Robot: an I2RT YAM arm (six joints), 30 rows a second.
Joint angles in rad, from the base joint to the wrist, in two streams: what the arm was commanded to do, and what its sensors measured. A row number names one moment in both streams.
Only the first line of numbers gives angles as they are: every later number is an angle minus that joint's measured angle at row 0.
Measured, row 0:
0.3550, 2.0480, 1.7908, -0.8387, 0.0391, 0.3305
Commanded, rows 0 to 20:
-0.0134, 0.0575, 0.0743, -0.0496, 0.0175, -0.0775
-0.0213, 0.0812, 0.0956, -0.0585, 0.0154, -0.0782
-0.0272, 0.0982, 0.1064, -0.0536, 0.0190, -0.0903
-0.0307, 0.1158, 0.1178, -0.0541, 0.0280, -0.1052
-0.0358, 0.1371, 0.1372, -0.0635, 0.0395, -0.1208
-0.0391, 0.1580, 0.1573, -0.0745, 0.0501, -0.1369
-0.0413, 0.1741, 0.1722, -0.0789, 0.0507, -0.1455
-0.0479, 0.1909, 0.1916, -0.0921, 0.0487, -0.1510
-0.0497, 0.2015, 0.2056, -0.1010, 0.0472, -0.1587
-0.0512, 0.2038, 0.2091, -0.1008, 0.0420, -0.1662
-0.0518, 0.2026, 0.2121, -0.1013, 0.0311, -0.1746
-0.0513, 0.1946, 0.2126, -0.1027, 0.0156, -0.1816
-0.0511, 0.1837, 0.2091, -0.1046, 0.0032, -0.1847
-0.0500, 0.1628, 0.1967, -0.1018, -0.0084, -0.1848
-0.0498, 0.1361, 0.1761, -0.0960, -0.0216, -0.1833
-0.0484, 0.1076, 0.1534, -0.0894, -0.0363, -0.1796
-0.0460, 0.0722, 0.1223, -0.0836, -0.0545, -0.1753
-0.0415, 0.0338, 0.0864, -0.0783, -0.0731, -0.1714
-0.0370, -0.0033, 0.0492, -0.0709, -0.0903, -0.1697
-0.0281, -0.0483, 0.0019, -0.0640, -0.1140, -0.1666
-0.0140, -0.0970, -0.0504, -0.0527, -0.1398, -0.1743
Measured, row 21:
-0.0409, 0.0381, 0.0187, -0.0534, -0.0561, -0.1636
